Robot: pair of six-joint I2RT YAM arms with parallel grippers.
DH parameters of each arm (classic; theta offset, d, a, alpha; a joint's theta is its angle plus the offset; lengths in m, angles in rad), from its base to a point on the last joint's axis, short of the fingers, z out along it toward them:
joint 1: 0 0.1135 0.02 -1.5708
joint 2: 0 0 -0.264 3.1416
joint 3: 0.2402 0 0.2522 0
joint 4: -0.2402 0 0.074 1.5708
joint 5: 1.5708 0 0 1.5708
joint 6: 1.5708 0.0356 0 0
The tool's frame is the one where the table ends.
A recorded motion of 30 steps. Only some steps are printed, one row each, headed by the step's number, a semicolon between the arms.
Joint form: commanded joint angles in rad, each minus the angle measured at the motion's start. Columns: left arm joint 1, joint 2, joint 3, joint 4, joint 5, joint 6; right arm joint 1, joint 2, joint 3, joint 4, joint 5, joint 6.
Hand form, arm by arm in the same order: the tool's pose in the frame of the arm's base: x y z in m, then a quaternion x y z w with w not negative. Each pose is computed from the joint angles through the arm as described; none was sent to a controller.
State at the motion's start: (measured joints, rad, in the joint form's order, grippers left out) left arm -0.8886 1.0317 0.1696 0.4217 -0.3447 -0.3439; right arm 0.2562 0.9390 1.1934 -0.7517 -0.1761 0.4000
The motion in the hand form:
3: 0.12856 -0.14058 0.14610 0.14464 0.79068 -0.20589 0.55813; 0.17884 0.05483 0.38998 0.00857 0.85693 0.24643 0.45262
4: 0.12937 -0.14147 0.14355 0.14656 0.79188 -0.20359 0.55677; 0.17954 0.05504 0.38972 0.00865 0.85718 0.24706 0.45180
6: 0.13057 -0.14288 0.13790 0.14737 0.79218 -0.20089 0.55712; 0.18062 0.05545 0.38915 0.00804 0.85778 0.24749 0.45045
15: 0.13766 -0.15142 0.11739 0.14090 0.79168 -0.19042 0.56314; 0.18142 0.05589 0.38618 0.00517 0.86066 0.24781 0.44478
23: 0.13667 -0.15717 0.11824 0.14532 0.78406 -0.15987 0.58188; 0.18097 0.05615 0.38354 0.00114 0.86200 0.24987 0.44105
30: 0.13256 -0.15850 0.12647 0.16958 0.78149 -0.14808 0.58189; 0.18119 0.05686 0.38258 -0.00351 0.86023 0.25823 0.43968
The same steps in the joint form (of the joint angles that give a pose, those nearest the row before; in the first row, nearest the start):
3: -0.0042 0.0741 -0.0438 0.2429 0.0026 0.0624; 0.0031 0.0105 -0.0154 0.0242 -0.0261 -0.0004
4: -0.0037 0.0992 -0.0452 0.2640 0.0028 0.0654; 0.0029 0.0129 -0.0153 0.0254 -0.0276 0.0004
6: -0.0041 0.1559 -0.0536 0.3271 -0.0008 0.0689; 0.0032 0.0168 -0.0156 0.0269 -0.0295 0.0000
15: -0.0084 0.4149 -0.0592 0.5937 -0.0318 0.0724; 0.0031 0.0192 -0.0228 0.0242 -0.0364 -0.0045
23: -0.0424 0.4431 -0.0453 0.6207 -0.1155 0.1186; 0.0033 0.0159 -0.0330 0.0245 -0.0459 -0.0091
30: -0.0635 0.3529 -0.0339 0.5093 -0.1235 0.1609; 0.0031 0.0145 -0.0399 0.0346 -0.0652 -0.0081

